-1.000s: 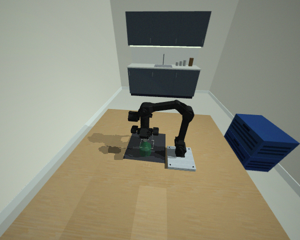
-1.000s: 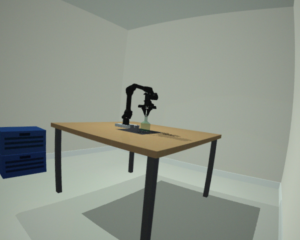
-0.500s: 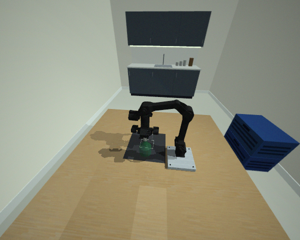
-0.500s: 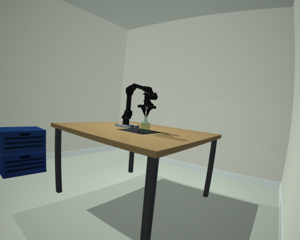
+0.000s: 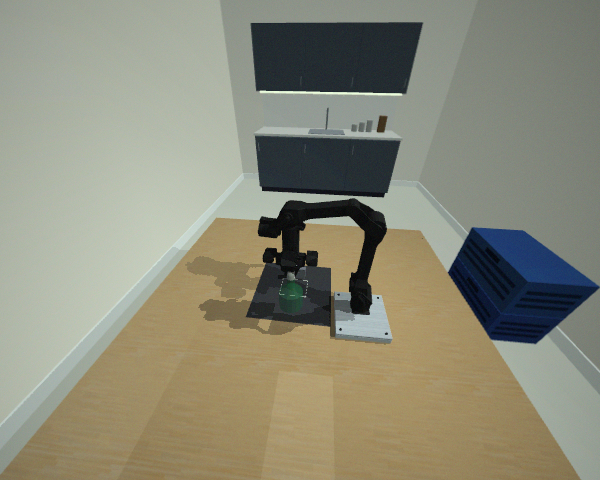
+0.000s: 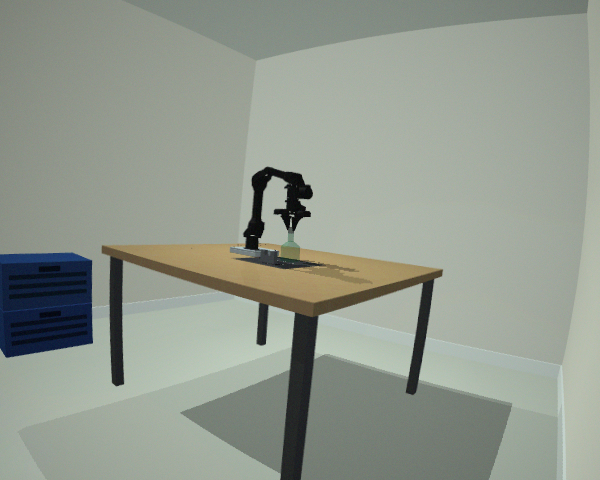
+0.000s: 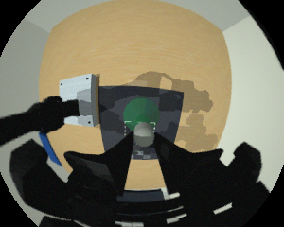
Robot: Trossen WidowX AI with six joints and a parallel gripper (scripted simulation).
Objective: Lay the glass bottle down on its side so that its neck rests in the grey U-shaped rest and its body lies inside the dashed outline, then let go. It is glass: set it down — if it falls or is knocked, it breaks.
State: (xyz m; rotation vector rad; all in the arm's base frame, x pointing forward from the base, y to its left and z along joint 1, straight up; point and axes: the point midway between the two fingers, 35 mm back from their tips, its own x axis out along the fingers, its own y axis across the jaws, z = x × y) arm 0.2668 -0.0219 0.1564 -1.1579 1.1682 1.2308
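My gripper tip is now 50 mm above the green glass bottle. From my gripper tip the other things lie so: dark mat (150 mm below, 70 mm to the right).
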